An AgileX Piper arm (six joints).
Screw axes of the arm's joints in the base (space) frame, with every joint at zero. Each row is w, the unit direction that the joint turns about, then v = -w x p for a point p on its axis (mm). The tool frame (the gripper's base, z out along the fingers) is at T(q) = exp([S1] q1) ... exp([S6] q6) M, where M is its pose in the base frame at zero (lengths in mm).
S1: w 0 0 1 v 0.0 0.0 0.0
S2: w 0 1 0 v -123.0 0.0 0.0
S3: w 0 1 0 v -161.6 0.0 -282.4
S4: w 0.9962 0 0.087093 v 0.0 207.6 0.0
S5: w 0 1 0 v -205.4 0.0 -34.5
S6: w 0.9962 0 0.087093 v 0.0 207.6 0.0
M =
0.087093 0 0.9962 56.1
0 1 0 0.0
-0.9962 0 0.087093 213.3
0 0 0 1
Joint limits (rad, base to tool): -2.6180..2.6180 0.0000..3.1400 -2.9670..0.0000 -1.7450..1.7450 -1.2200..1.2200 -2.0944..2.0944
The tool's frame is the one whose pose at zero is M.
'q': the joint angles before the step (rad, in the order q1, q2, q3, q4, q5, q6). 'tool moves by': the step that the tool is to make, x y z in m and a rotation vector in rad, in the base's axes. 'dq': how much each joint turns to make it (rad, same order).
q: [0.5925, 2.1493, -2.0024, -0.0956, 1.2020, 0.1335]
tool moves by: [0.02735, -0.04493, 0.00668, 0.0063, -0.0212, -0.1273]
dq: [-0.1107, 0.0000, -0.0240, -0.0110, 0.0042, 0.0176]
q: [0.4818, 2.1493, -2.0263, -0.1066, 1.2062, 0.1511]
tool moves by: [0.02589, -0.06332, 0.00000, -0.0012, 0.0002, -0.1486]
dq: [-0.1461, 0.0000, 0.0000, -0.0019, 0.0010, 0.0026]
